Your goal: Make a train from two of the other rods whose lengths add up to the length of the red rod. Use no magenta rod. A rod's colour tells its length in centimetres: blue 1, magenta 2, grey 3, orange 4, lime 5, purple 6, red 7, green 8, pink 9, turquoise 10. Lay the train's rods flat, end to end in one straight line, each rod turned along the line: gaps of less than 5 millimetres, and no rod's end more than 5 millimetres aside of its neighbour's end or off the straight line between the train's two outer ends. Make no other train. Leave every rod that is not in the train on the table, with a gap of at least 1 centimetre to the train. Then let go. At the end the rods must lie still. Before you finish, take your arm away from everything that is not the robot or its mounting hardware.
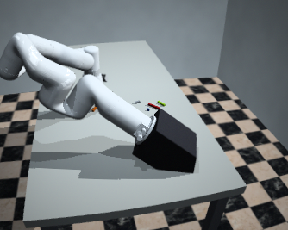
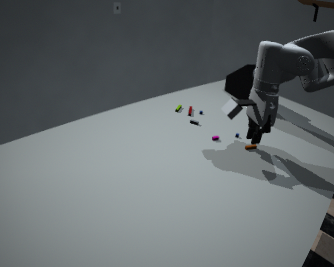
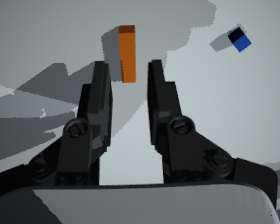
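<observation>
Now: hand 40 mm above the orange rod. From my hand the other things lie so: red rod: 20 mm ahead, 300 mm to the right, 40 mm below; then grey rod: 70 mm ahead, 220 mm to the right, 40 mm below; then magenta rod: 70 mm ahead, 100 mm to the right, 40 mm below.
</observation>
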